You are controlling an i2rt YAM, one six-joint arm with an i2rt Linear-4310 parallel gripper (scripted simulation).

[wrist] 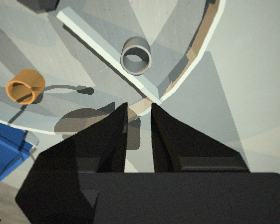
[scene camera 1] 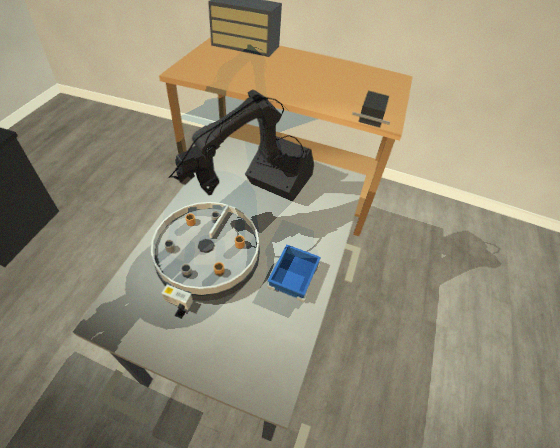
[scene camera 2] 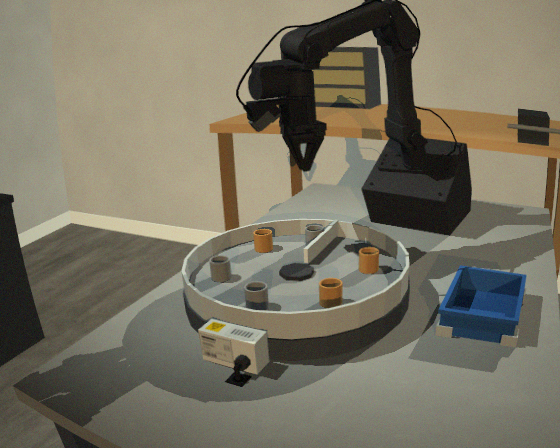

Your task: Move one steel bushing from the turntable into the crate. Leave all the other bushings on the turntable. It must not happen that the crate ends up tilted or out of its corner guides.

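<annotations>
Round turntable [scene camera 2: 292, 285], same spot as [scene camera 1: 203, 256].
</annotations>
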